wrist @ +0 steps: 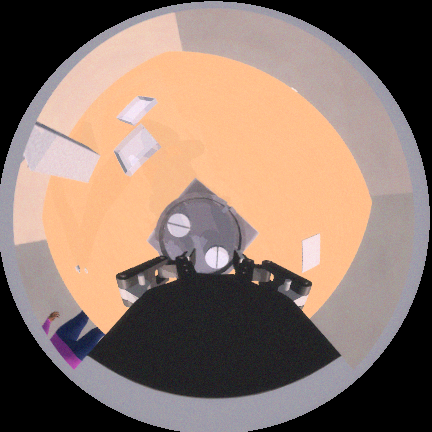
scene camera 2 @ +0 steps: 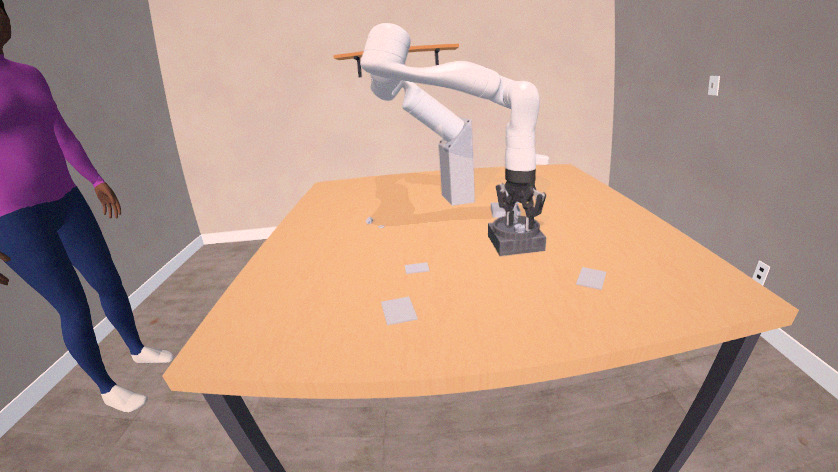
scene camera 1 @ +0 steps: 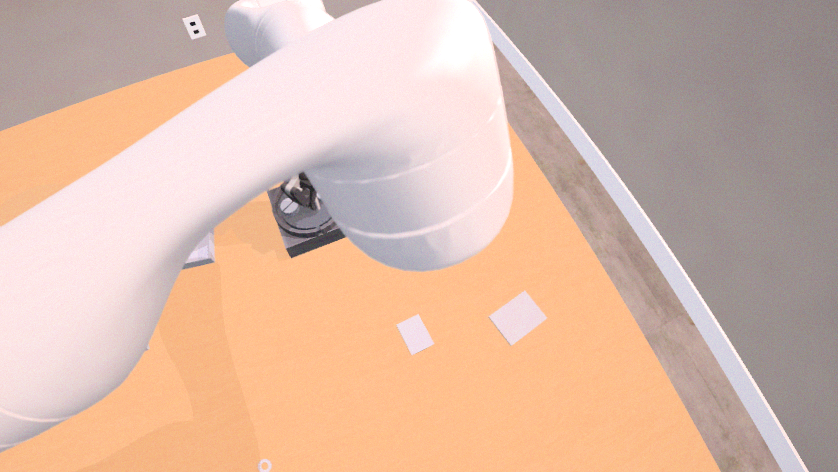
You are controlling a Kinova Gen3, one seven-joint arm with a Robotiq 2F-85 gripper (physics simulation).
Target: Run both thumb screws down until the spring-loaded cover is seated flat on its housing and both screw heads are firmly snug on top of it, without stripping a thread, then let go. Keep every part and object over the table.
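Places are measured from the arm's base along level axes (x left, y back, z up), in millimetres.
Pixels of known places: gripper, fingertip midpoint: [wrist: 214, 256] [scene camera 2: 519, 227]; arm's base, origin of the base link: [scene camera 2: 455, 131].
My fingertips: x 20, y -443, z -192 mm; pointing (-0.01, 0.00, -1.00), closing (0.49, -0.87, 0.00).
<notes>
Ahead of a thing's pixels: the offset from my fingertips to its top centre. "*": to the spot under its first point.
The dark square housing @(dy +29, dx +6, dz -2 mm) [scene camera 1: 316, 243] [scene camera 2: 520, 244] [wrist: 197, 188] stands on the table. The round grey cover @(dy +29, dx +6, dz -7 mm) [scene camera 1: 304, 221] [wrist: 202, 225] lies inside its ring; whether it is flat cannot be told. One slotted silver screw head @(* dy +60, dx +10, dz +5 mm) [scene camera 1: 289, 205] [wrist: 178, 225] is on the cover, away from the fingers. The other screw head @(* dy -4, dx -1, dz +5 mm) [scene camera 2: 519, 226] [wrist: 217, 257] is between the fingertips in the wrist view, with a gap on each side. My gripper [scene camera 2: 518, 227] [wrist: 214, 256] is partly open, pointing down low over the cover, holding nothing. The arm hides most of it in scene camera 1.
Two shallow trays @(dy +360, dx +177, dz -38 mm) [wrist: 137, 110] @(dy +250, dx +78, dz -38 mm) [wrist: 138, 151] stand near the robot's base [scene camera 2: 458, 175] [wrist: 65, 156]. Flat pale plates @(dy -8, dx -272, dz -55 mm) [scene camera 1: 415, 334] @(dy -165, dx -342, dz -55 mm) [scene camera 1: 517, 317] @(dy -204, dx +90, dz -55 mm) [scene camera 2: 591, 278] lie on the table. A small ring @(dy +286, dx -322, dz -56 mm) [scene camera 1: 265, 465] lies on the table too. A person [scene camera 2: 35, 175] stands beside the table.
</notes>
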